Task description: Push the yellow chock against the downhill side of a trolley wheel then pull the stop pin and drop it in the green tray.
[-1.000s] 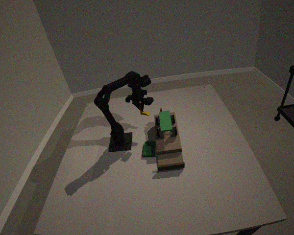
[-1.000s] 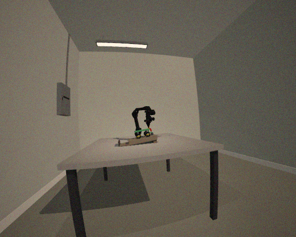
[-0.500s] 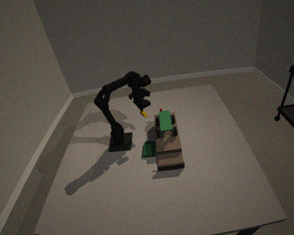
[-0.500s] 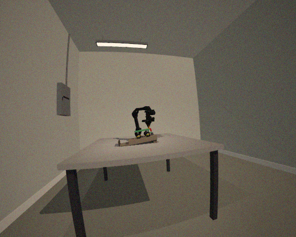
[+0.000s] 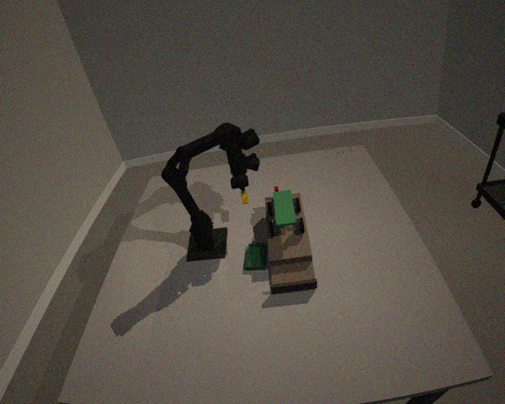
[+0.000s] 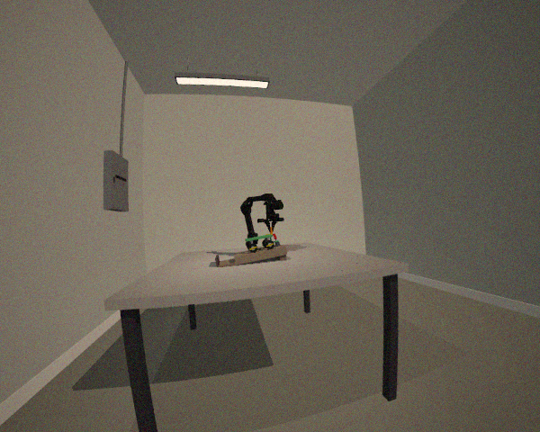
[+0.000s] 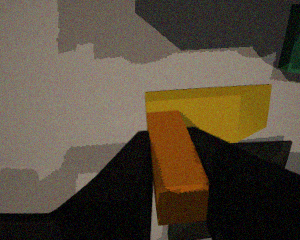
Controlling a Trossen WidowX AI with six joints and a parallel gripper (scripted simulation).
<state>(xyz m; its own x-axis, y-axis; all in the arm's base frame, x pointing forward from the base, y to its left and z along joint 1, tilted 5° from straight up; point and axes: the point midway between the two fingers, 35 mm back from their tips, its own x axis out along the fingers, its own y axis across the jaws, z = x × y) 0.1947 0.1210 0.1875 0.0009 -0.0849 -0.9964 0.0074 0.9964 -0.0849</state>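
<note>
Right now my gripper tip is 20 mm to the left of the yellow chock and 10 mm above it. The rest, counted from my gripper tip: green-topped trolley: 140 mm ahead, 120 mm to the right, 60 mm below; red-headed stop pin: 130 mm ahead, 40 mm below, 10 mm to the right; wooden ramp: 140 mm ahead, 130 mm to the right, 130 mm below.
</note>
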